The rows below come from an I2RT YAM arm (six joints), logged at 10 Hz.
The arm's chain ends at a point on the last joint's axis. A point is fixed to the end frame.
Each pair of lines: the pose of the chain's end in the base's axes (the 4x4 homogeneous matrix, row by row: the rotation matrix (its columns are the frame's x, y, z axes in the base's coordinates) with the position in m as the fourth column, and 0 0 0 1 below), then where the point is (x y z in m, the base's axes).
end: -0.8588 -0.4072 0.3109 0.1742; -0.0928 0.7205 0.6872 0.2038; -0.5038 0.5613 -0.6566 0.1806; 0 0 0 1
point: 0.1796 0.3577 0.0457
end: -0.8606 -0.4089 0.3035 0.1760; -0.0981 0.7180 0.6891 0.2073; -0.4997 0.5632 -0.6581 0.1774; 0 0 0 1
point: 0.1798 0.3613 0.0425
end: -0.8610 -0.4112 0.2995 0.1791; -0.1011 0.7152 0.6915 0.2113; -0.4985 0.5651 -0.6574 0.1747; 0 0 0 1
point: 0.1820 0.3655 0.0401
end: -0.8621 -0.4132 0.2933 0.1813; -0.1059 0.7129 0.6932 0.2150; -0.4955 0.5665 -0.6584 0.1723; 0 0 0 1
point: 0.1829 0.3692 0.0377
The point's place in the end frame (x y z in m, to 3 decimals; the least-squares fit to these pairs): 0.049 0.033 0.196
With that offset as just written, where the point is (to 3 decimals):
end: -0.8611 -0.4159 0.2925 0.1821; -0.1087 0.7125 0.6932 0.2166; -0.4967 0.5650 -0.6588 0.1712; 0 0 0 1
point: 0.184 0.371 0.036
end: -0.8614 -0.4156 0.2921 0.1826; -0.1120 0.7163 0.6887 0.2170; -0.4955 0.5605 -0.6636 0.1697; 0 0 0 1
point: 0.184 0.370 0.034
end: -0.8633 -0.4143 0.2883 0.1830; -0.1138 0.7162 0.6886 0.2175; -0.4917 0.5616 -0.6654 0.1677; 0 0 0 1
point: 0.184 0.371 0.032
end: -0.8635 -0.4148 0.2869 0.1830; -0.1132 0.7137 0.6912 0.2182; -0.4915 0.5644 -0.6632 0.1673; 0 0 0 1
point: 0.183 0.372 0.032
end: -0.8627 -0.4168 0.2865 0.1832; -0.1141 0.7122 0.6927 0.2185; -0.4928 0.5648 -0.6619 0.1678; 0 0 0 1
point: 0.183 0.372 0.033
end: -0.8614 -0.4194 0.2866 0.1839; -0.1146 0.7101 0.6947 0.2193; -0.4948 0.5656 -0.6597 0.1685; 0 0 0 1
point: 0.184 0.373 0.034
